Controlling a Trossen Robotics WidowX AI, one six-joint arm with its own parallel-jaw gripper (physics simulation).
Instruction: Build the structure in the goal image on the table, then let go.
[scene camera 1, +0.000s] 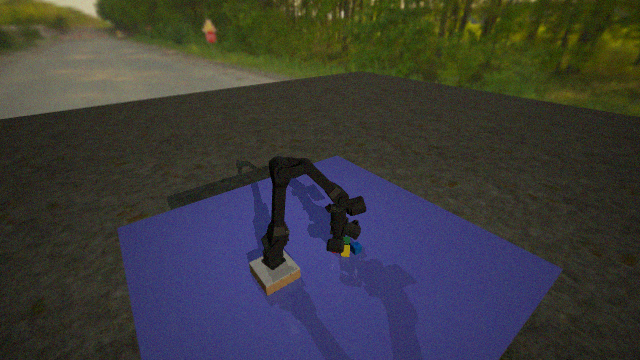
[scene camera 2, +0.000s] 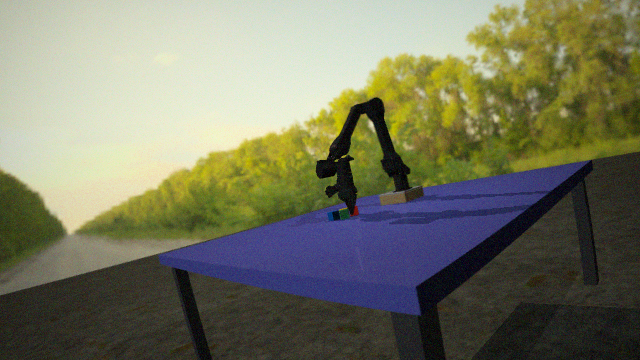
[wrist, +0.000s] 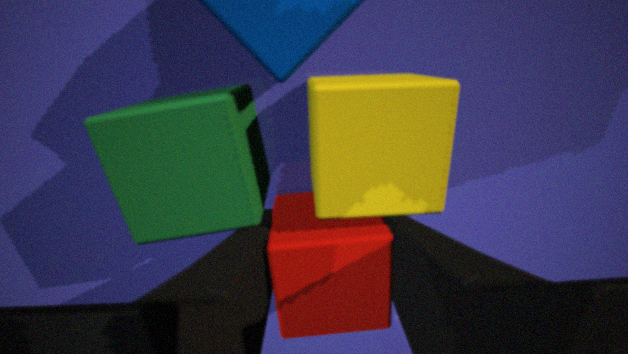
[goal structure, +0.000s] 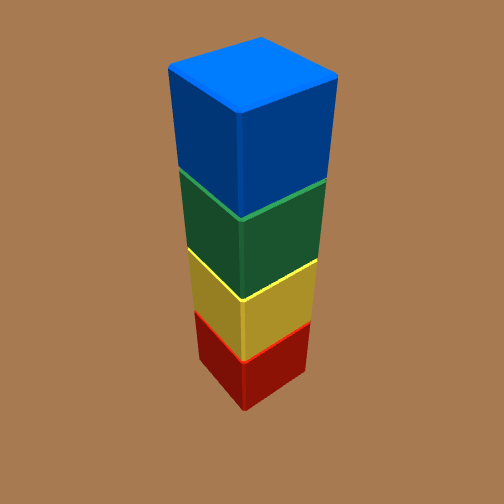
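Four cubes sit close together on the purple table (scene camera 1: 426, 286) (scene camera 2: 311, 264). The red cube (wrist: 331, 277) (scene camera 2: 355, 211) lies between my gripper's (wrist: 329, 246) (scene camera 1: 336, 247) (scene camera 2: 351, 210) two dark fingers, which press on its left and right sides at table level. The yellow cube (wrist: 379, 140) (scene camera 1: 346, 251) touches the red cube's far side. The green cube (wrist: 193, 165) (scene camera 1: 346, 239) (scene camera 2: 343, 213) lies just left of them, close to the left finger. The blue cube (wrist: 281, 31) (scene camera 1: 356, 247) (scene camera 2: 331, 216) lies farther out, turned at an angle. In scene camera 1 the red cube is almost hidden by the gripper.
The arm's base block (scene camera 1: 273, 276) (scene camera 2: 401, 196) stands on the table a short way from the cubes. The table's edges are far from the cubes on all sides.
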